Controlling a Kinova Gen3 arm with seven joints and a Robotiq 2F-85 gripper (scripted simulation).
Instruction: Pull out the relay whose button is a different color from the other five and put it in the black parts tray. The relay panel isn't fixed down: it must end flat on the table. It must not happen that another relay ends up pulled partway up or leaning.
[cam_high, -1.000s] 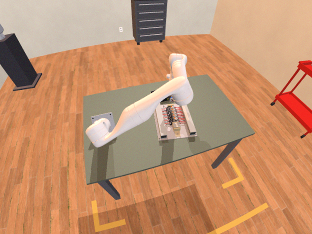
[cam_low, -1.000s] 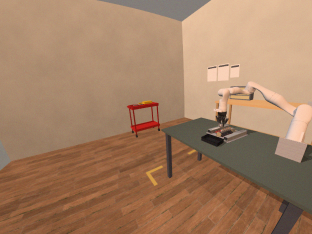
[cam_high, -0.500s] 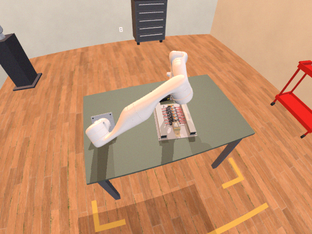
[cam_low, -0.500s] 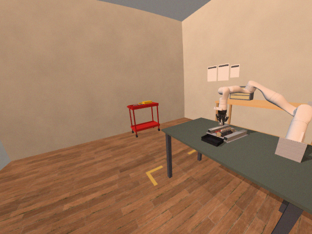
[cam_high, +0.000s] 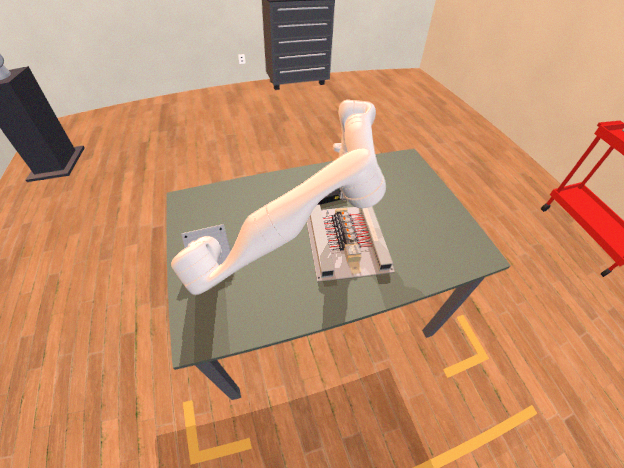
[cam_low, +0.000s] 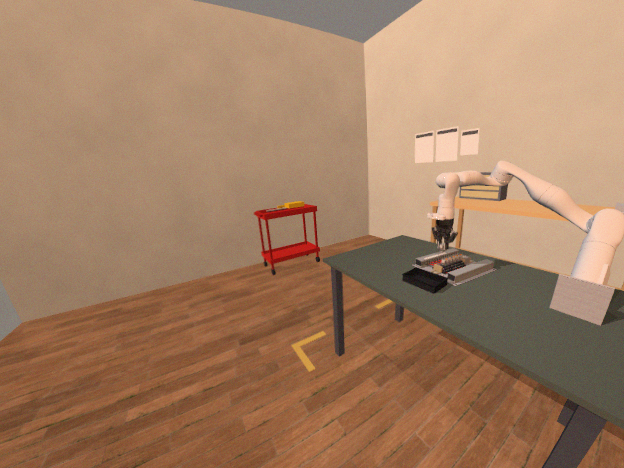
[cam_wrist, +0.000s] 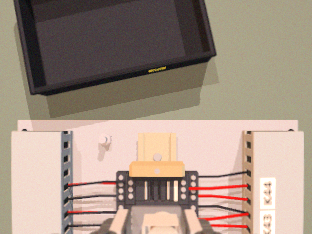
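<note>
The relay lies 1 cm below my hand. Round my hand: black parts tray (4 cm behind, 15 cm to the left, 12 cm below); then relay panel (10 cm to the right, 12 cm below).
</note>
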